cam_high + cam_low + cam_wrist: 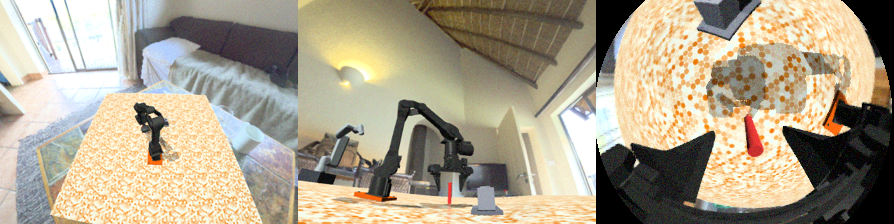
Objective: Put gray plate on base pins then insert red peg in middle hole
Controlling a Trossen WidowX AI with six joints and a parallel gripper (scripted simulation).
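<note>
Now: gripper tip 190 mm to the left of the gray plate and 70 mm short of it. The rest, counted from my gripper tip: gray base: 190 mm to the right, 70 mm ahead, 40 mm below; then red peg: 10 mm below.
</note>
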